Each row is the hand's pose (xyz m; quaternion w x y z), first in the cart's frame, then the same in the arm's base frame.
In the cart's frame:
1: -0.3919 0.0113 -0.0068 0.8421 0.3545 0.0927 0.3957
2: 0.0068 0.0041 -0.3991 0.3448 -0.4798 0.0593 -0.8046
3: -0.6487 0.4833 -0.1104 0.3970 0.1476 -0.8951 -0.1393
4: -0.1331 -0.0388 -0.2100 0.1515 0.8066 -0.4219 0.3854
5: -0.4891 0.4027 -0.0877 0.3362 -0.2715 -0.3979 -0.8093
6: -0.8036 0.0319 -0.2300 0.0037 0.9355 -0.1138 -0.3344
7: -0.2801 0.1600 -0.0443 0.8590 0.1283 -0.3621 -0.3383
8: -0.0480 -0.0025 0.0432 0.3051 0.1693 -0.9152 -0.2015
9: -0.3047 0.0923 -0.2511 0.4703 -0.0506 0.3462 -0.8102
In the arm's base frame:
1: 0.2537 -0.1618 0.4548 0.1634 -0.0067 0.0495 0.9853
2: 0.2151 0.3719 0.2919 0.8361 -0.0360 -0.4500 -0.3118
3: 0.0066 -0.4270 0.0449 0.0269 0.8278 -0.4866 0.2778
4: 0.2495 0.1682 0.4123 0.3655 -0.6335 -0.3558 -0.5818
5: -0.0036 -0.2889 0.1602 0.6847 0.4339 -0.5262 -0.2570
6: 0.4912 -0.3902 0.1214 0.2192 0.6935 0.6740 0.1293
7: 0.0930 -0.0840 0.3908 0.6011 0.4687 -0.3681 0.5324
8: 0.0978 0.0989 0.6241 0.0202 0.8746 -0.4498 0.1798
9: 0.2289 0.0183 0.2529 0.9968 -0.0305 -0.0026 -0.0745

